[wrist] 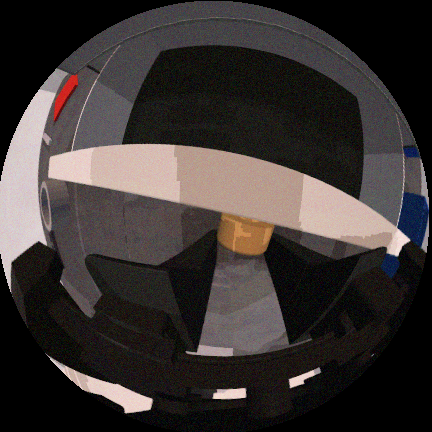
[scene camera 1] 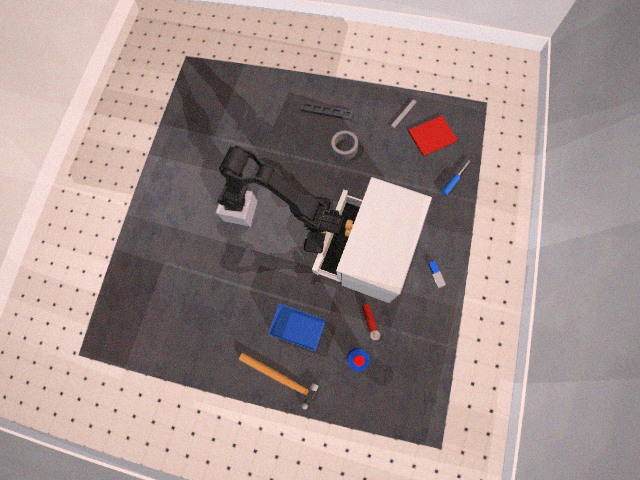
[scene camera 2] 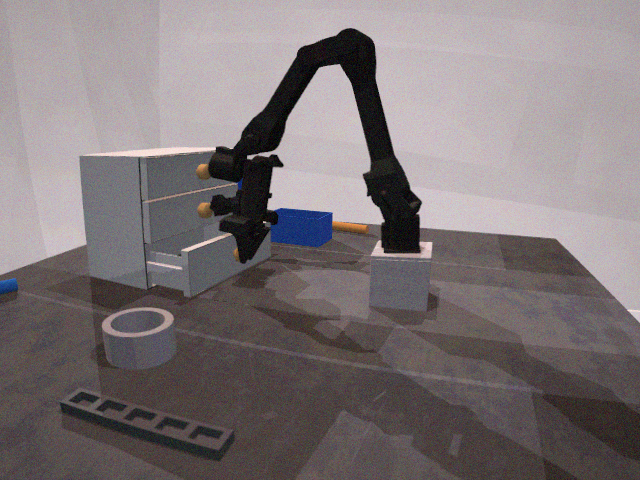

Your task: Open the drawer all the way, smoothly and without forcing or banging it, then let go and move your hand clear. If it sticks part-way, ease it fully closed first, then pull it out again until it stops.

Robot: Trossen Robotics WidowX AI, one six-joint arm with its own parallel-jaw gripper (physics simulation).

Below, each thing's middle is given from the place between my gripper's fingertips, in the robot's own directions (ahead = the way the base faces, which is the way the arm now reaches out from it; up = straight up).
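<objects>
Positions counted from my hand: dark slotted bar (scene camera 2: 202, 439) 30 mm below, 40 mm behind, 510 mm to the left; orange-handled hammer (scene camera 1: 245, 358) 20 mm below, 90 mm behind, 530 mm to the right; red block (scene camera 1: 435, 134) 30 mm below, 380 mm ahead, 440 mm to the left; blue bin (scene camera 2: 299, 227) 40 mm behind, 340 mm to the right.
</objects>
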